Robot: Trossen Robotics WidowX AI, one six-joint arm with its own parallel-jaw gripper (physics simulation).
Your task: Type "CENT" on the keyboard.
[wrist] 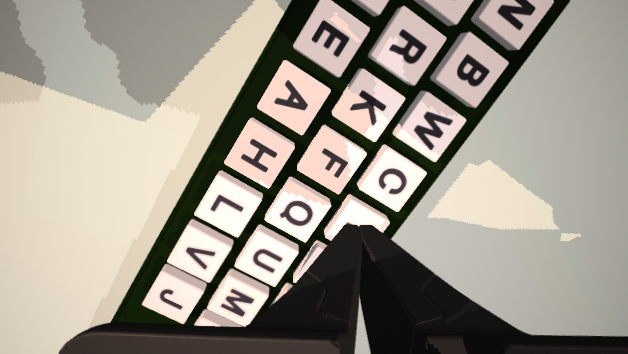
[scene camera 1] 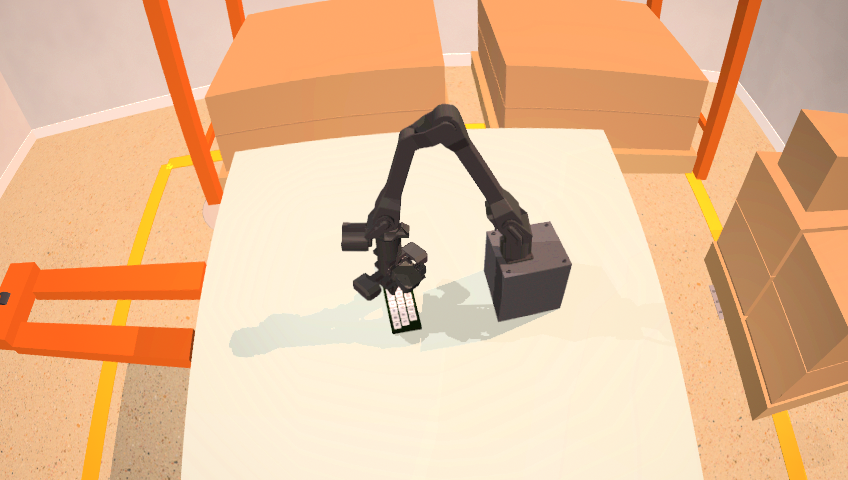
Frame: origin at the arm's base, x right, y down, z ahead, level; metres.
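Seen in the pictures: gripper, between the fingertips: (wrist: 357,238) (scene camera 1: 392,294); arm's base, origin of its link: (scene camera 1: 516,252).
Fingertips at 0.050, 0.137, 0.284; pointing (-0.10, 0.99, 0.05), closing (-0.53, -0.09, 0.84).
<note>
Pixels of each thing's top centre, then the offset from my fingertips to it, as dx, dy, dz. Level surfaces: height alone.
- dark green keyboard, centre of its top: (wrist: 289,224) (scene camera 1: 398,292) +0.012, +0.014, -0.016
- C key, centre of its top: (wrist: 392,181) -0.018, +0.014, +0.004
- E key, centre of its top: (wrist: 331,37) -0.044, +0.014, -0.037
- N key, centre of its top: (wrist: 516,9) -0.080, +0.014, +0.005
- pale table, height of its surface: dy +0.031
A dark green keyboard (scene camera 1: 407,328) (wrist: 131,314) with white letter keys lies on the table, slanted in the wrist view. There the C key (wrist: 392,181), the E key (wrist: 332,39) and the N key (wrist: 516,15) show; N is cut by the top edge. I make out no T key. My gripper (wrist: 357,238) is shut and empty. Its tips are over the lower edge of the key just below C, whose letter they hide. Several keys lie hidden behind the fingers. In the scene view the arm covers the keyboard's far part.
The arm's grey base block (scene camera 1: 531,285) stands on the pale table (scene camera 1: 440,410), right of the keyboard. Orange forks (scene camera 1: 119,280) reach the table's left edge. Large cardboard boxes (scene camera 1: 333,47) stand behind the table, and stacked boxes (scene camera 1: 791,285) stand at the right.
</note>
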